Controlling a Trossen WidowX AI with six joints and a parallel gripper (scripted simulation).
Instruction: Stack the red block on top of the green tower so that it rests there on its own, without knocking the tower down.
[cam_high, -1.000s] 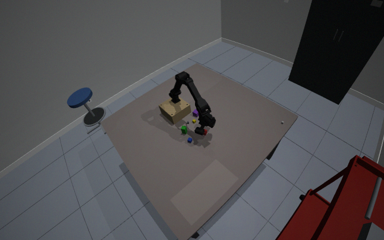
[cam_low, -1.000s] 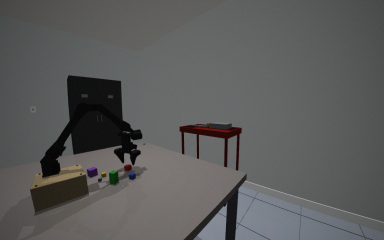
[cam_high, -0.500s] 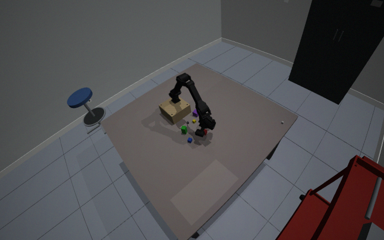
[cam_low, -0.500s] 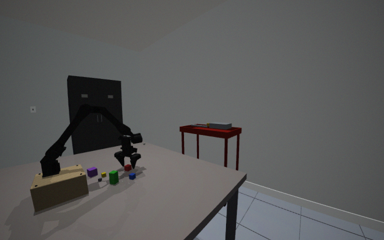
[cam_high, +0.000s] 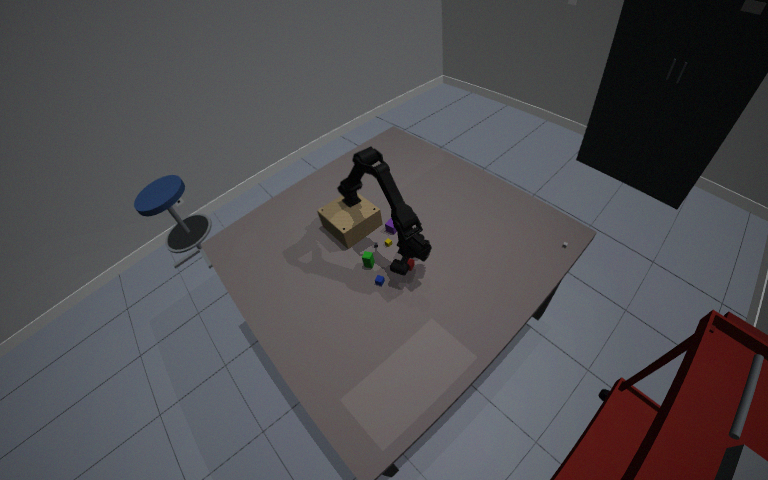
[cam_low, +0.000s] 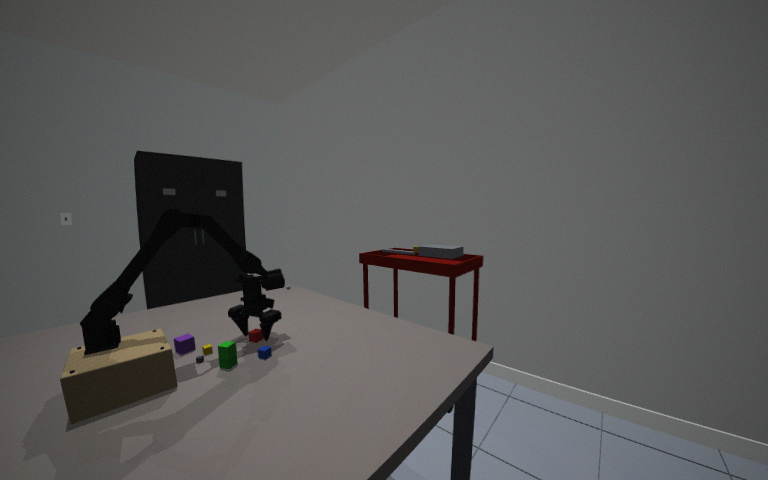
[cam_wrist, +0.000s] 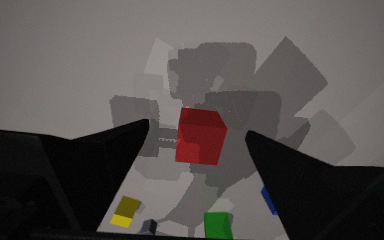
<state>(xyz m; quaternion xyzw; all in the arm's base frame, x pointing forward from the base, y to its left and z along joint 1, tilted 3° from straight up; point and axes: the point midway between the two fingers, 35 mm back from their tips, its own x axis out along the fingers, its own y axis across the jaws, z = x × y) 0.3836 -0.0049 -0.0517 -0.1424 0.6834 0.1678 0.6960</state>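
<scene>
My gripper tip is now 1 cm below the red block. The rest, counted from my gripper tip: blue block: 13 cm to the right, 2 cm behind, 1 cm above; tiny grey cube: 18 cm behind, 3 cm to the right; yellow block: 15 cm behind, 1 cm to the left.
</scene>
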